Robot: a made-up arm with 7 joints. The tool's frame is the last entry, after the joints.
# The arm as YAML. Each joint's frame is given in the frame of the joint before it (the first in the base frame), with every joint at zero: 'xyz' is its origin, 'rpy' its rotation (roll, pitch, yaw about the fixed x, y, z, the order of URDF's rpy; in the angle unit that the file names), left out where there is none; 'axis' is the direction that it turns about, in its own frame. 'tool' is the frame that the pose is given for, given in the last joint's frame.
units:
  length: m
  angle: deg
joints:
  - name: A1
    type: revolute
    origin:
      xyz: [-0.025, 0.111, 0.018]
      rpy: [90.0, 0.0, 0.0]
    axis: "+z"
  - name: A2
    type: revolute
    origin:
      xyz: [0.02, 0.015, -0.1]
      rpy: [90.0, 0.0, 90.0]
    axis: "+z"
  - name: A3
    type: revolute
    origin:
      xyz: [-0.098, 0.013, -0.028]
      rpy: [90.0, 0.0, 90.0]
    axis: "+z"
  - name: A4
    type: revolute
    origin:
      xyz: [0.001, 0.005, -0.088]
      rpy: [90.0, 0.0, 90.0]
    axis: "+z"
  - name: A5
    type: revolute
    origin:
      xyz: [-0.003, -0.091, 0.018]
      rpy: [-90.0, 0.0, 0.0]
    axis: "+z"
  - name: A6
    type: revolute
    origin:
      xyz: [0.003, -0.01, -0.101]
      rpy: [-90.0, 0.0, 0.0]
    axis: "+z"
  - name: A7
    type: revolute
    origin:
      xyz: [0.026, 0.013, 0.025]
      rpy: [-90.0, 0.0, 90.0]
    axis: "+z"
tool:
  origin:
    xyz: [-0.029, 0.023, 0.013]
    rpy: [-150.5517, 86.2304, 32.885]
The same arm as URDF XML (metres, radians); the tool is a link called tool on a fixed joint. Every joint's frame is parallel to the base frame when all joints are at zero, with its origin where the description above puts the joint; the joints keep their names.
<robot name="arm">
  <link name="base_link"/>
  <link name="link1"/>
  <link name="link2"/>
  <link name="link3"/>
  <link name="link4"/>
  <link name="link5"/>
  <link name="link6"/>
  <link name="link7"/>
  <link name="tool"/>
  <joint name="A1" type="continuous">
    <parent link="base_link"/>
    <child link="link1"/>
    <origin xyz="-0.0250 0.1110 0.0180"/>
    <axis xyz="0 -1 0"/>
  </joint>
  <joint name="A2" type="continuous">
    <parent link="link1"/>
    <child link="link2"/>
    <origin xyz="0.0200 0.1000 0.0150"/>
    <axis xyz="1 0 0"/>
  </joint>
  <joint name="A3" type="continuous">
    <parent link="link2"/>
    <child link="link3"/>
    <origin xyz="-0.0280 -0.0130 -0.0980"/>
    <axis xyz="0 0 1"/>
  </joint>
  <joint name="A4" type="continuous">
    <parent link="link3"/>
    <child link="link4"/>
    <origin xyz="0.0050 -0.0010 -0.0880"/>
    <axis xyz="0 -1 0"/>
  </joint>
  <joint name="A5" type="continuous">
    <parent link="link4"/>
    <child link="link5"/>
    <origin xyz="-0.0030 -0.0180 -0.0910"/>
    <axis xyz="0 0 1"/>
  </joint>
  <joint name="A6" type="continuous">
    <parent link="link5"/>
    <child link="link6"/>
    <origin xyz="0.0030 -0.0100 -0.1010"/>
    <axis xyz="0 1 0"/>
  </joint>
  <joint name="A7" type="continuous">
    <parent link="link6"/>
    <child link="link7"/>
    <origin xyz="0.0260 0.0250 -0.0130"/>
    <axis xyz="-1 0 0"/>
  </joint>
  <joint name="tool_fixed" type="fixed">
    <parent link="link7"/>
    <child link="tool"/>
    <origin xyz="-0.0130 -0.0230 0.0290" rpy="-0.0610 0.0552 -0.0358"/>
  </joint>
</robot>

